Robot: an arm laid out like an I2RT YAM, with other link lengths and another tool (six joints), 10 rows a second.
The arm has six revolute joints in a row. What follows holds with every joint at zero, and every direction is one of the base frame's.
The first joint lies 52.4 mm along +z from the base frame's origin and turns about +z.
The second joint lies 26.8 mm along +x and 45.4 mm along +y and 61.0 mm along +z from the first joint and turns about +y.
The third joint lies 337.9 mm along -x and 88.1 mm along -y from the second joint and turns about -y.
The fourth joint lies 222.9 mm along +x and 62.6 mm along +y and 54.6 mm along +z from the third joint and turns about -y.
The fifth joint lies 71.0 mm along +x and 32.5 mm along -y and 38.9 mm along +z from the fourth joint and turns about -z.
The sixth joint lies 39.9 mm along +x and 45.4 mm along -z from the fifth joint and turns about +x.
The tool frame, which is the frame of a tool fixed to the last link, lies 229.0 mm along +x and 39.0 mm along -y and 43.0 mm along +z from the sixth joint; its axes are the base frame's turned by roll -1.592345, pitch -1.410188 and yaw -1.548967 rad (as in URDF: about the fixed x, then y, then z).
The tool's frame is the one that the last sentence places.
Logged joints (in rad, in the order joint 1, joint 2, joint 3, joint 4, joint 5, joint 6), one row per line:
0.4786 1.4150 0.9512 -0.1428 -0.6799 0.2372
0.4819 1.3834 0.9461 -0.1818 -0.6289 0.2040
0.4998 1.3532 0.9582 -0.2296 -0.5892 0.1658
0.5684 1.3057 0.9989 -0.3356 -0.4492 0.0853
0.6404 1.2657 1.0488 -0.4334 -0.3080 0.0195
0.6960 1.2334 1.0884 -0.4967 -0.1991 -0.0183
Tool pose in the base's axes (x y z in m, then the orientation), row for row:
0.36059 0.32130 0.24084 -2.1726 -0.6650 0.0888
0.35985 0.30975 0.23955 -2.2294 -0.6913 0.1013
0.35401 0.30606 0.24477 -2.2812 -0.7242 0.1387
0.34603 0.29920 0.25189 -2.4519 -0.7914 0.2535
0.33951 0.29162 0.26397 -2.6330 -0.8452 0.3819
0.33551 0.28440 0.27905 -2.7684 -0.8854 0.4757
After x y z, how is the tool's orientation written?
As angles about the fixed x, y, z axes (roll, pitch, yaw), in radians.
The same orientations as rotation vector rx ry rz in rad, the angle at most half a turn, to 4 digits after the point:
-2.0470 -0.4668 -0.6644
-2.0867 -0.4787 -0.7058
-2.1080 -0.5191 -0.7402
-2.1832 -0.6176 -0.8279
-2.2479 -0.7134 -0.9187
-2.2842 -0.7750 -1.0001

